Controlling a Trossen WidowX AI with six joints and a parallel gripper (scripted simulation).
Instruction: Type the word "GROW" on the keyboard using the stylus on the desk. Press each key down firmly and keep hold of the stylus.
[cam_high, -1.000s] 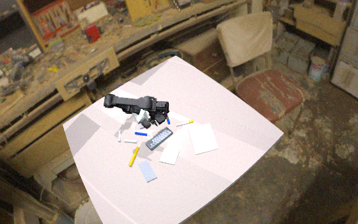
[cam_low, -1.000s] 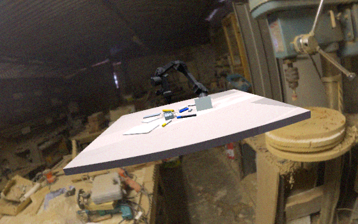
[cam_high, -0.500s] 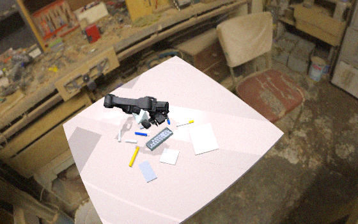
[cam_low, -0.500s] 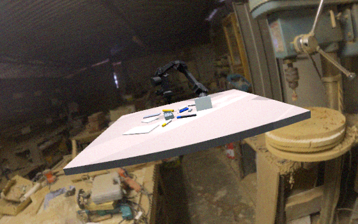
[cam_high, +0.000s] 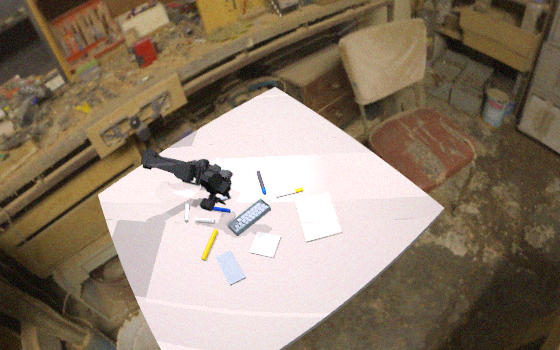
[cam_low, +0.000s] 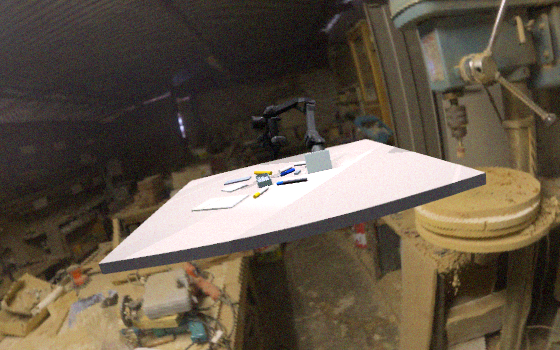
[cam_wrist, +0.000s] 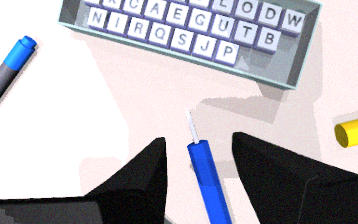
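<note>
Now: gripper tip 30 mm past the blue stylus, 10 mm to the left of it and 80 mm above it. Round my gripper tip: yellow marker 60 mm ahead, 180 mm to the right, 80 mm below; blue-capped pen 10 mm behind, 190 mm to the left, 80 mm below; grey card 200 mm ahead, 180 mm to the right, 90 mm below.
</note>
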